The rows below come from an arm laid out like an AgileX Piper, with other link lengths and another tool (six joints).
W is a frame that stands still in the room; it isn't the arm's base.
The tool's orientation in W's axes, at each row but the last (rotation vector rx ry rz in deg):
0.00, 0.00, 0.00
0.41, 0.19, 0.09
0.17, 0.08, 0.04
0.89, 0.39, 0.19
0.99, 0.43, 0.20
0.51, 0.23, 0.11
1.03, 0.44, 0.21
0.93, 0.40, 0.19
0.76, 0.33, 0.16
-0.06, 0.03, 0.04
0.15, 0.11, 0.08
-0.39, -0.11, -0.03
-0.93, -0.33, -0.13
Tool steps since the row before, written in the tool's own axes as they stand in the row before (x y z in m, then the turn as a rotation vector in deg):
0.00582, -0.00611, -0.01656, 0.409, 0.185, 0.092
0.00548, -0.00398, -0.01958, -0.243, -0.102, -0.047
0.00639, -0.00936, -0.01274, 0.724, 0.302, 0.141
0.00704, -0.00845, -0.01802, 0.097, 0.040, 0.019
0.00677, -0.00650, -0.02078, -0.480, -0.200, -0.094
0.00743, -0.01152, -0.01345, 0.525, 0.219, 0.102
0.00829, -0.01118, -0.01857, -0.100, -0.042, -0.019
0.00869, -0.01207, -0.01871, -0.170, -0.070, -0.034
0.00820, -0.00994, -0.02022, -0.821, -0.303, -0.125
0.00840, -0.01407, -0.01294, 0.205, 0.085, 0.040
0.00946, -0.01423, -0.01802, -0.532, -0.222, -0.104
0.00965, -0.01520, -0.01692, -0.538, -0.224, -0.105
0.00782, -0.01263, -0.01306, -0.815, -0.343, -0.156
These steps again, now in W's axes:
0.00582, -0.00611, -0.01656, 0.409, 0.185, 0.092
0.00542, -0.00383, -0.01963, -0.243, -0.102, -0.047
0.00638, -0.00932, -0.01278, 0.724, 0.302, 0.141
0.00694, -0.00815, -0.01820, 0.097, 0.040, 0.019
0.00664, -0.00612, -0.02094, -0.480, -0.200, -0.094
0.00740, -0.01139, -0.01358, 0.525, 0.219, 0.102
0.00819, -0.01081, -0.01883, -0.100, -0.042, -0.019
0.00860, -0.01174, -0.01896, -0.170, -0.070, -0.034
0.00811, -0.00965, -0.02040, -0.821, -0.304, -0.124
0.00840, -0.01408, -0.01293, 0.205, 0.085, 0.040
0.00945, -0.01417, -0.01808, -0.532, -0.222, -0.104
0.00967, -0.01532, -0.01680, -0.538, -0.224, -0.105
0.00787, -0.01286, -0.01281, -0.815, -0.344, -0.155

